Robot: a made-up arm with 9 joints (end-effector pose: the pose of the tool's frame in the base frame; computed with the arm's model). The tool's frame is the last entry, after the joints. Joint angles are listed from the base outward.
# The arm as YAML. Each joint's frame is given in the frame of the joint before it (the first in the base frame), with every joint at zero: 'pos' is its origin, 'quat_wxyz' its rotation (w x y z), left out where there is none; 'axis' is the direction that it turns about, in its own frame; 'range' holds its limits. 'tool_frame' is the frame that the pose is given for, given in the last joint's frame.
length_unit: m
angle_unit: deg
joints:
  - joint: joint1
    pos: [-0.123, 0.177, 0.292]
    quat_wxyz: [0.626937, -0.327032, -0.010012, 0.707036]
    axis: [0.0, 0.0, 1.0]
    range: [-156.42, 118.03]
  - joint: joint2
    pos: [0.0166, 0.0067, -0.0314]
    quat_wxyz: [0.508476, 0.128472, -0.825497, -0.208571]
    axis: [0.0, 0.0, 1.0]
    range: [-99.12, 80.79]
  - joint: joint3
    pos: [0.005, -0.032, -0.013]
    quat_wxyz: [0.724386, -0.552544, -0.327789, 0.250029]
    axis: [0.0, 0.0, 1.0]
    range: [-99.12, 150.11]
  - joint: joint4
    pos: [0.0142, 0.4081, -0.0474]
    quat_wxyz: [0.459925, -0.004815, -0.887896, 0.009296]
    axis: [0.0, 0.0, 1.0]
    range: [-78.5, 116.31]
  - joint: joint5
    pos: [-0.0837, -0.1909, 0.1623]
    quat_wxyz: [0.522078, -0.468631, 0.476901, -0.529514]
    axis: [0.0, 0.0, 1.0]
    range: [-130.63, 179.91]
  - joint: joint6
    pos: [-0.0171, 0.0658, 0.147]
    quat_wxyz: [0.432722, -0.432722, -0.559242, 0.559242]
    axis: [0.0, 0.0, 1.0]
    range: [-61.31, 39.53]
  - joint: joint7
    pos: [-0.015, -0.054, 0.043]
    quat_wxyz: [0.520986, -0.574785, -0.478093, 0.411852]
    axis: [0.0, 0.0, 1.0]
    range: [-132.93, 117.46]
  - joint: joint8
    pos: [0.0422, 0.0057, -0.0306]
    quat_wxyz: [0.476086, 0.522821, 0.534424, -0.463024]
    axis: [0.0, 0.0, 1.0]
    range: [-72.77, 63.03]
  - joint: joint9
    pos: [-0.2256, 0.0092, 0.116]
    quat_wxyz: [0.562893, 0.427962, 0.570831, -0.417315]
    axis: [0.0, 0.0, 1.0]
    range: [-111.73, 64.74]
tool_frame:
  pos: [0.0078, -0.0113, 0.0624]
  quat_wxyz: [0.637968, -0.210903, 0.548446, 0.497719]
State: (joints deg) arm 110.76 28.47 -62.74 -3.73 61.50 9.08 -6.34 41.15 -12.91
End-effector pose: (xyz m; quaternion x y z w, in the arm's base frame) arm -0.5640 0.0639 0.3030 0.3029 0.2534 0.5724 0.7186
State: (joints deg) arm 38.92 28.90 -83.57 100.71 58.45 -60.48 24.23 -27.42 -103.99
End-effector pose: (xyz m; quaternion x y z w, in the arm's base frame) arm -0.4318 0.3030 0.4268 0.8834 -0.4458 0.0572 0.1324
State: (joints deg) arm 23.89 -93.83 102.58 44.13 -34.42 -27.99 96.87 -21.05 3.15
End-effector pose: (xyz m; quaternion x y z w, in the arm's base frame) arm -0.1130 -0.0527 0.0696 0.3206 -0.6835 -0.0089 0.6557
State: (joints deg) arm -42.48 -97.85 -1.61 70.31 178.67 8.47 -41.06 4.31 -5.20
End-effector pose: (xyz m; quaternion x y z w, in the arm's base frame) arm -0.0867 0.7225 0.5457 -0.2529 0.9458 -0.0169 0.2030
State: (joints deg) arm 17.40 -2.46 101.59 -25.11 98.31 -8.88 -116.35 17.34 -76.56
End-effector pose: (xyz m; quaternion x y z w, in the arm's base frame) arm 0.0214 0.1682 0.2060 -0.6915 -0.3070 -0.5865 0.2893
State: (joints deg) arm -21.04 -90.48 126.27 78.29 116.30 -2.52 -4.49 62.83 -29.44
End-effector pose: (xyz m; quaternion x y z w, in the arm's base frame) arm -0.4179 -0.3091 -0.2375 -0.6130 -0.4876 -0.5799 0.2240
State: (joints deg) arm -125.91 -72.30 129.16 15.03 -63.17 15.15 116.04 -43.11 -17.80
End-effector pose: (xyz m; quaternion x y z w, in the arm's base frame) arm -0.1575 0.0742 -0.1179 -0.3390 -0.5626 -0.7530 0.0396
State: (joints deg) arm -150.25 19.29 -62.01 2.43 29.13 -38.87 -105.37 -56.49 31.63
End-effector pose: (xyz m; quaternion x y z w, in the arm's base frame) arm -0.2521 -0.0476 0.7301 -0.8833 -0.0084 -0.4176 0.2128
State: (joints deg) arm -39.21 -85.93 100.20 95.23 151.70 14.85 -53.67 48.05 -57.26
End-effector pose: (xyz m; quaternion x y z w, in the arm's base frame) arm -0.2538 0.3599 -0.5048 0.3966 -0.0448 0.9085 0.1236
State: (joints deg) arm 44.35 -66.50 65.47 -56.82 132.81 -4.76 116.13 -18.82 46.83
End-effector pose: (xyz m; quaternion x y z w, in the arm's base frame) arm -0.2563 0.2920 -0.0985 -0.4308 0.8260 -0.3566 0.0706
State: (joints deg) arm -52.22 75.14 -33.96 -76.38 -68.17 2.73 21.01 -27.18 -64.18
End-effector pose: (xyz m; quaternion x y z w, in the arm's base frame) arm -0.0567 0.6406 0.3769 0.0036 -0.1908 0.9181 0.3473
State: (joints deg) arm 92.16 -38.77 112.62 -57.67 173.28 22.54 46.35 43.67 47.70
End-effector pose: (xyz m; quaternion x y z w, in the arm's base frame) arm -0.1527 0.3631 -0.0440 -0.4412 0.8589 -0.1149 0.2335
